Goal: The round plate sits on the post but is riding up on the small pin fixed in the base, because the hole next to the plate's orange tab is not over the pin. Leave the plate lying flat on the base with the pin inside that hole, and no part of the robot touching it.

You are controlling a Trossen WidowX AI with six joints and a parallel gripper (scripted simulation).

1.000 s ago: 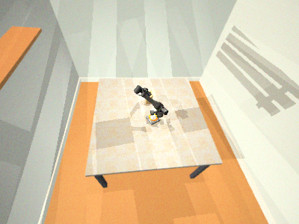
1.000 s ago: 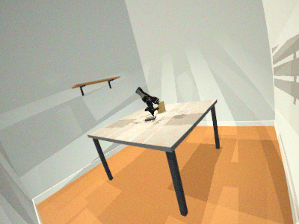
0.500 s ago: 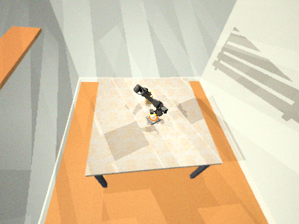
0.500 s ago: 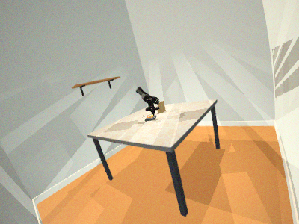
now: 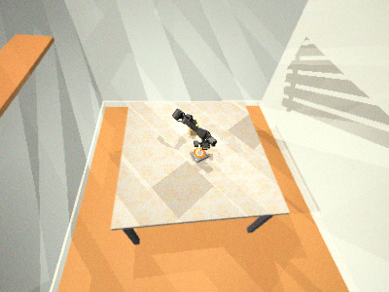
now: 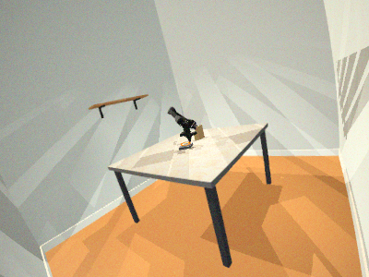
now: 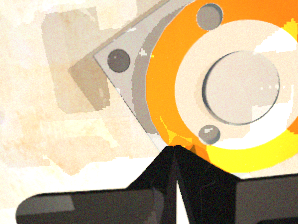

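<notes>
My gripper tip is now 4 cm to the left of the base, 3 cm short of it and 2 cm above it.
</notes>
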